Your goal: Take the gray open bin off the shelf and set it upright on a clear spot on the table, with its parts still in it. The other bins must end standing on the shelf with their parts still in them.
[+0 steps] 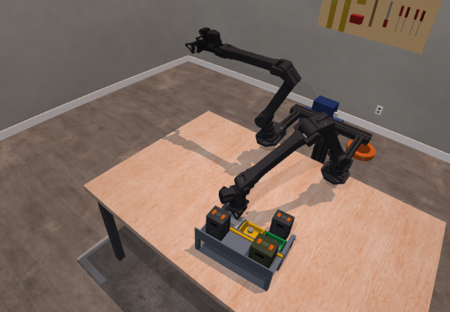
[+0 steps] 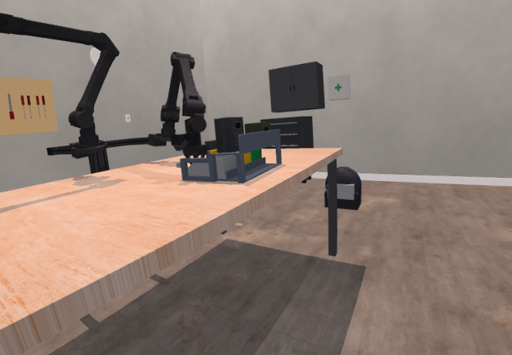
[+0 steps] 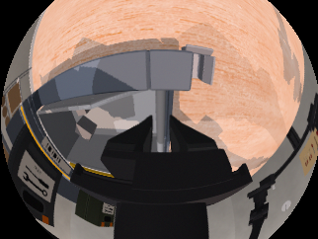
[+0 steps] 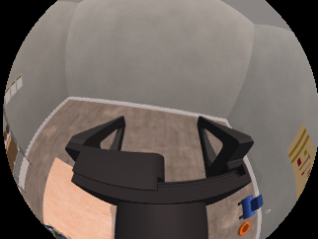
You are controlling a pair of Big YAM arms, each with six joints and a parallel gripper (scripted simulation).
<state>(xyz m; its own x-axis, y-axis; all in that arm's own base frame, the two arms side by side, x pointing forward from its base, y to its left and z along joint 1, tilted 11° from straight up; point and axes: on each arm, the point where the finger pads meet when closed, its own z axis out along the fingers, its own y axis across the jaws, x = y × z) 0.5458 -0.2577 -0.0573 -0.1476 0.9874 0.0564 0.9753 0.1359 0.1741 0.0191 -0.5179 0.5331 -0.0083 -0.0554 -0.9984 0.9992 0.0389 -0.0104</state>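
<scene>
My left hand is 8 cm short of the gray open bin, 1 cm to the right of it and 1 cm below it. The rest, counted from my left hand: yellow bin: 6 cm ahead, 12 cm to the left, 1 cm above; then gray shelf: 9 cm ahead, 13 cm to the left, 3 cm above; then green bin: 5 cm ahead, 23 cm to the left, 1 cm above.
</scene>
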